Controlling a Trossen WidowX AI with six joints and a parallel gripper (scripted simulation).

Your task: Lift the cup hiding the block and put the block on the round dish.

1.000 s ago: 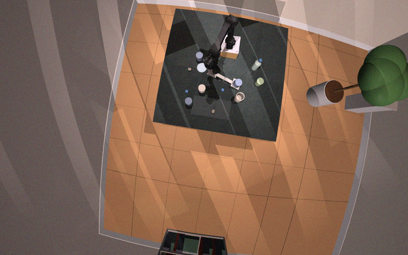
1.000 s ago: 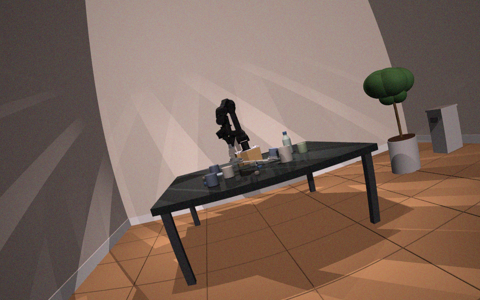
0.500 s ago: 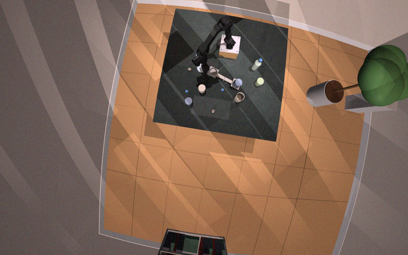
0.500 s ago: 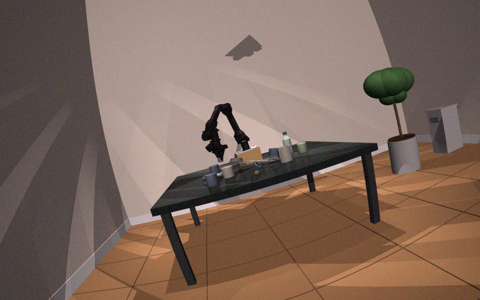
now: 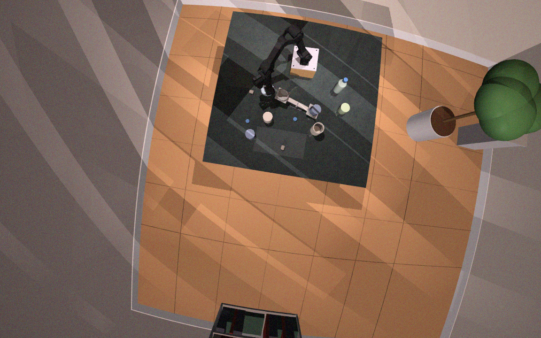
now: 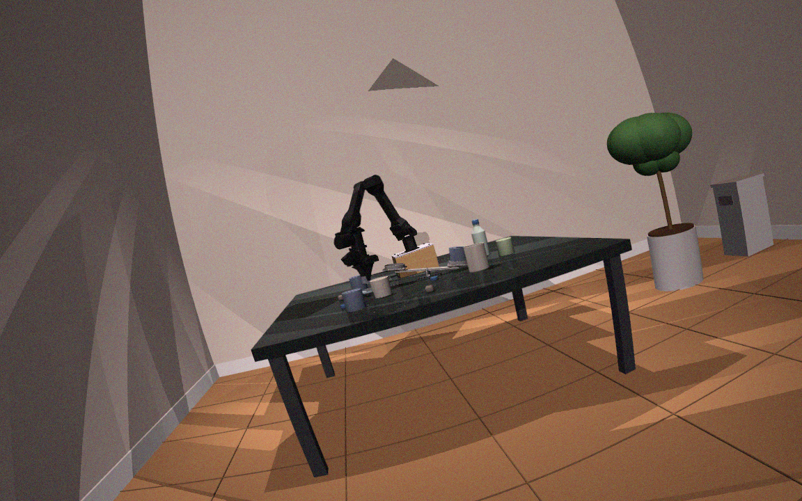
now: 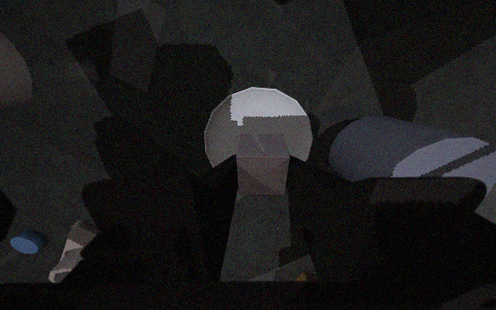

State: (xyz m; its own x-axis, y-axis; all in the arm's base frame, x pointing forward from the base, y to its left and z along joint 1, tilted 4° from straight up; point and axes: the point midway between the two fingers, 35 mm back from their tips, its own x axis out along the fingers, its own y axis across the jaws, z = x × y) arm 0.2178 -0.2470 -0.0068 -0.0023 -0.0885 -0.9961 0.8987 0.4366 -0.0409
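My gripper tip is 4 cm above the round grey dish. The rest, counted from my gripper tip: cream cup (24 cm ahead, 4 cm to the left, 1 cm below); then balance beam (9 cm ahead, 24 cm to the left, 1 cm below); then grey block (right at my gripper tip).
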